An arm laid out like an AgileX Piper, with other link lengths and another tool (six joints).
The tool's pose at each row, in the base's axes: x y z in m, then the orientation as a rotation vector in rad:
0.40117, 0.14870, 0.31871, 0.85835, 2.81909, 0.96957
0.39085, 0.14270, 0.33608, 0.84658, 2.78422, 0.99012
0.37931, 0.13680, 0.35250, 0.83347, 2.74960, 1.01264
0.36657, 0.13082, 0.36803, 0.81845, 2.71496, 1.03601
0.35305, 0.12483, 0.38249, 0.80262, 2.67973, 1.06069
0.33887, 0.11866, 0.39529, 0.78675, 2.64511, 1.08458
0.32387, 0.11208, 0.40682, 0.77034, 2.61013, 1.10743
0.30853, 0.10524, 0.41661, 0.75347, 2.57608, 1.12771
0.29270, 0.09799, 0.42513, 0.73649, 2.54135, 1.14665
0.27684, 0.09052, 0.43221, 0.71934, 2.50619, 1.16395
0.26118, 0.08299, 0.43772, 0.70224, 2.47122, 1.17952
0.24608, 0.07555, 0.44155, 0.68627, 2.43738, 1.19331
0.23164, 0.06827, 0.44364, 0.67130, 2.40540, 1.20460
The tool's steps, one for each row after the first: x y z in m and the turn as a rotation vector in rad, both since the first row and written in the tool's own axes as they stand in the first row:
0.00803, 0.00108, -0.01946, -0.02713, -0.01980, -0.00917
0.01700, 0.00108, -0.03835, -0.05550, -0.03812, -0.01891
0.02684, -0.00008, -0.05683, -0.08473, -0.05567, -0.02976
0.03717, -0.00224, -0.07461, -0.11523, -0.07259, -0.04098
0.04775, -0.00581, -0.09129, -0.14529, -0.08890, -0.05219
0.05864, -0.01078, -0.10735, -0.17530, -0.10554, -0.06385
0.06944, -0.01710, -0.12223, -0.20386, -0.12231, -0.07602
0.08027, -0.02466, -0.13642, -0.23232, -0.13989, -0.08846
0.09081, -0.03320, -0.14958, -0.26044, -0.15828, -0.10125
0.10094, -0.04260, -0.16147, -0.28781, -0.17706, -0.11420
0.11041, -0.05264, -0.17185, -0.31383, -0.19560, -0.12647
0.11917, -0.06325, -0.18059, -0.33771, -0.21380, -0.13822

